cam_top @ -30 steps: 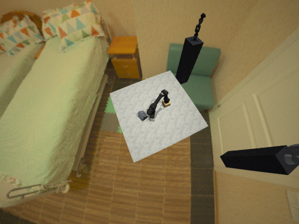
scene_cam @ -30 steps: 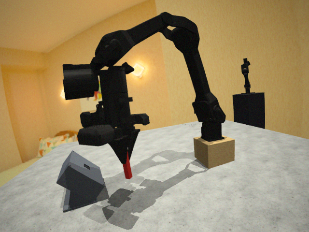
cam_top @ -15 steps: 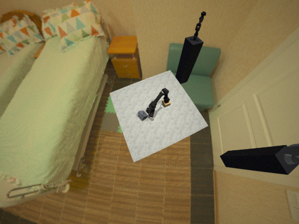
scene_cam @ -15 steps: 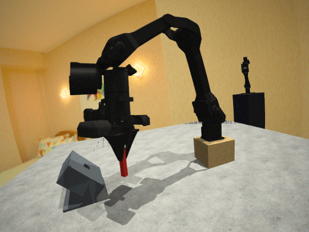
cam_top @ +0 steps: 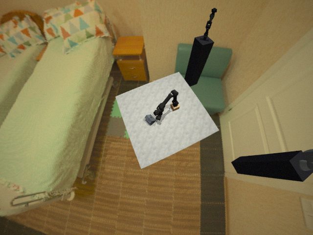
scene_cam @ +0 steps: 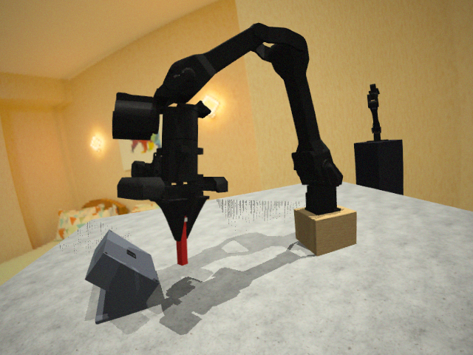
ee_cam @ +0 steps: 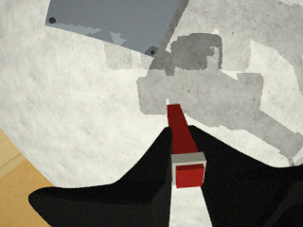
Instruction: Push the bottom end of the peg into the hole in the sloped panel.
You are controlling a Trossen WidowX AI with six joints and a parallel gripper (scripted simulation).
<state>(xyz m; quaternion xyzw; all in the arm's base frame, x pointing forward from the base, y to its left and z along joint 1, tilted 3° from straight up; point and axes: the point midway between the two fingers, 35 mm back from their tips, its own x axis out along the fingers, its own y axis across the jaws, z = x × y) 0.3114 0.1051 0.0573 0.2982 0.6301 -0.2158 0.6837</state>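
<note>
Now: gripper tip 130 mm short of the grey sloped panel, 60 mm to the left of it and 60 mm above it. Also, from my gripper tip: red square-sided peg: 20 mm above.
</note>
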